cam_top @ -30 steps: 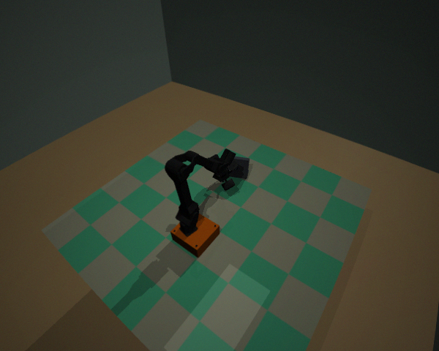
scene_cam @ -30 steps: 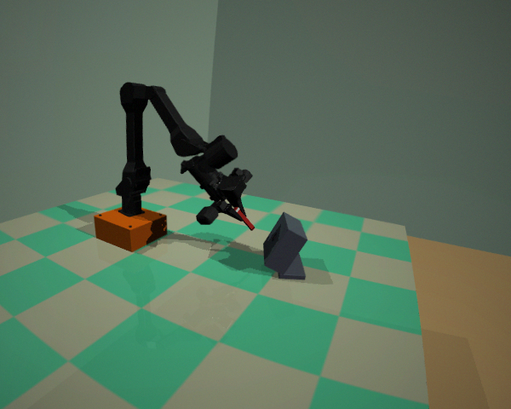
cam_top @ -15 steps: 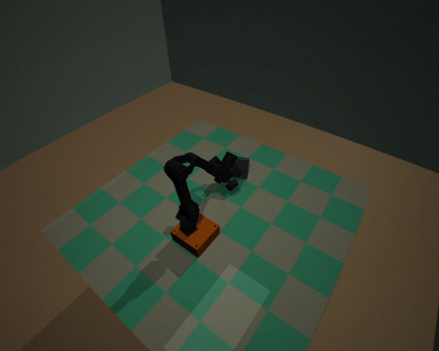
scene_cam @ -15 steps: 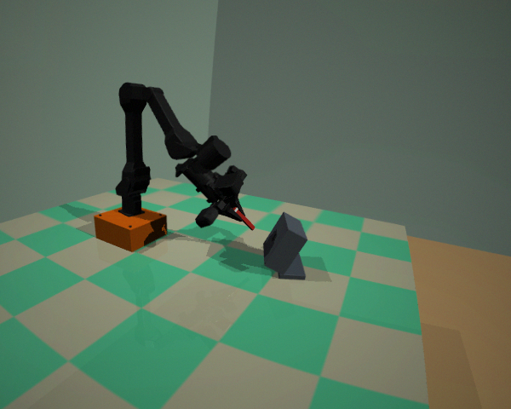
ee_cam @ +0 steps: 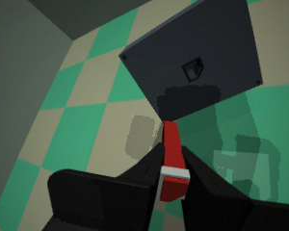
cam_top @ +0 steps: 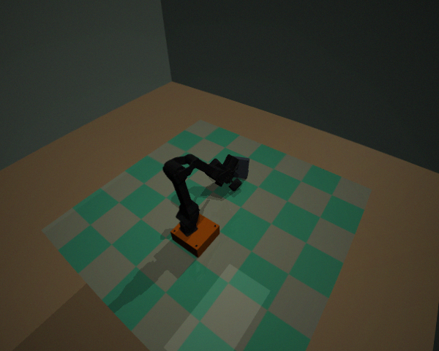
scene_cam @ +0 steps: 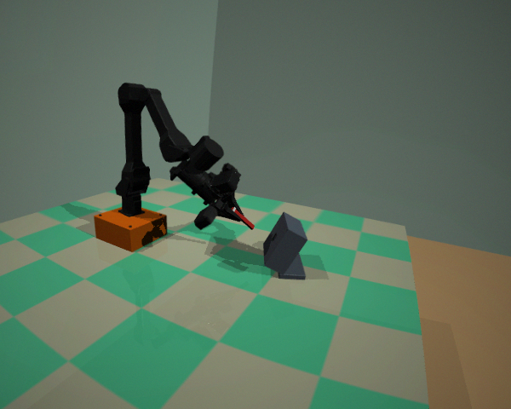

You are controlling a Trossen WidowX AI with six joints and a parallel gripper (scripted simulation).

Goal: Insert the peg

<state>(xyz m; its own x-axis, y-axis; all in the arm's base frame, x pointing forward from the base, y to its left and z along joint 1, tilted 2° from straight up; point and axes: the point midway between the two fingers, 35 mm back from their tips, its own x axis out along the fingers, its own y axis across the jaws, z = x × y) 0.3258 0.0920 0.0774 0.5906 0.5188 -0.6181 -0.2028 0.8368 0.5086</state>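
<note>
Right now my gripper tip is 12 cm short of the sloped panel, 4 cm above it and 3 cm to the right of it. Round my gripper tip: red peg 1 cm to the right, 1 cm behind, 1 cm above; then foot 14 cm ahead, 11 cm below, 4 cm to the left.
</note>
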